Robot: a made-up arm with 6 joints.
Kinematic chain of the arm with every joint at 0, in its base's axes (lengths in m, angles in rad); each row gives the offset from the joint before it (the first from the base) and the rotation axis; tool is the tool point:
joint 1: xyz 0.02 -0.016 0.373 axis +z
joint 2: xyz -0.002 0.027 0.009 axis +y
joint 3: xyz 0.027 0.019 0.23 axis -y
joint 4: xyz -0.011 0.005 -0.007 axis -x
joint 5: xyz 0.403 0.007 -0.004 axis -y
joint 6: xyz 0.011 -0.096 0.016 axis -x
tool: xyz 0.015 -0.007 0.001
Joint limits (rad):
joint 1: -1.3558..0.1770
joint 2: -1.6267..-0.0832
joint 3: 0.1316..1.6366
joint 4: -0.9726..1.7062
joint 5: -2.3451..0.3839
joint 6: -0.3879..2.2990
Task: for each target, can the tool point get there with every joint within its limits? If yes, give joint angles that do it. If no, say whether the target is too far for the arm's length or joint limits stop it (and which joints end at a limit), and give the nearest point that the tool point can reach.
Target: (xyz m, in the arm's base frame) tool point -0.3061 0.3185 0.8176
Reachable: yes | joints -0.8428 -1.0643 1.4450 -0.4339 -1.9255 0.2829
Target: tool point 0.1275 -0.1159 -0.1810
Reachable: no: joint limits stop it (at a limit: joint 2, joint 3, joint 4, joint 5) | nearest point 0.3168 -0.2918 0.5927 | short by 0.816 m
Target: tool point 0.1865 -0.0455 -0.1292
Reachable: no: joint limits stop it (at a limit: joint 2, joint 3, joint 4, joint 5) | nearest point 0.4189 -0.0867 0.5927 | short by 0.759 m
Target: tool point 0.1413 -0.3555 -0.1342
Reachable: no: joint limits stop it (at a limit: joint 2, joint 3, joint 4, joint 5) | nearest point 0.1568 -0.3990 0.5924 | short by 0.728 m
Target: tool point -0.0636 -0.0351 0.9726
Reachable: yes | joints -0.2376 -0.8400 0.4808 0.5169 -0.9883 0.5520
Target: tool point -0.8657 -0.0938 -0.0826
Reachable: no: too far | nearest point -0.6238 -0.0725 0.2571 | short by 0.418 m
